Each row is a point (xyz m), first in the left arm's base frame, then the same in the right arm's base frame.
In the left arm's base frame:
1: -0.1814 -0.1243 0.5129
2: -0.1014 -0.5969 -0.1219
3: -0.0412 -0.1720 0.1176
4: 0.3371 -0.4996 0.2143
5: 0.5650 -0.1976 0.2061
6: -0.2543 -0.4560 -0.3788
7: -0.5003 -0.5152 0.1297
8: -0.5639 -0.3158 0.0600
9: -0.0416 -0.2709 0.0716
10: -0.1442 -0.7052 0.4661
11: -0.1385 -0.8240 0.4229
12: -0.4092 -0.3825 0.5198
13: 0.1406 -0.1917 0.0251
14: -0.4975 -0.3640 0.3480
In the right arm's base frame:
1: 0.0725 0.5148 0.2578
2: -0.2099 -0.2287 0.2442
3: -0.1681 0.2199 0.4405
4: -0.5370 0.2000 0.0893
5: -0.7311 0.4300 0.3187
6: -0.1159 -0.3828 0.5211
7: 0.2458 -0.0913 0.1944
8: 0.3072 -0.0443 0.4010
9: -0.1884 0.1265 0.3880
10: -0.0278 0.1477 -0.1852
11: -0.0551 0.0464 -0.2559
12: 0.2701 0.3095 0.0644
13: -0.3685 0.1845 0.4643
14: 0.3127 0.1656 0.1875

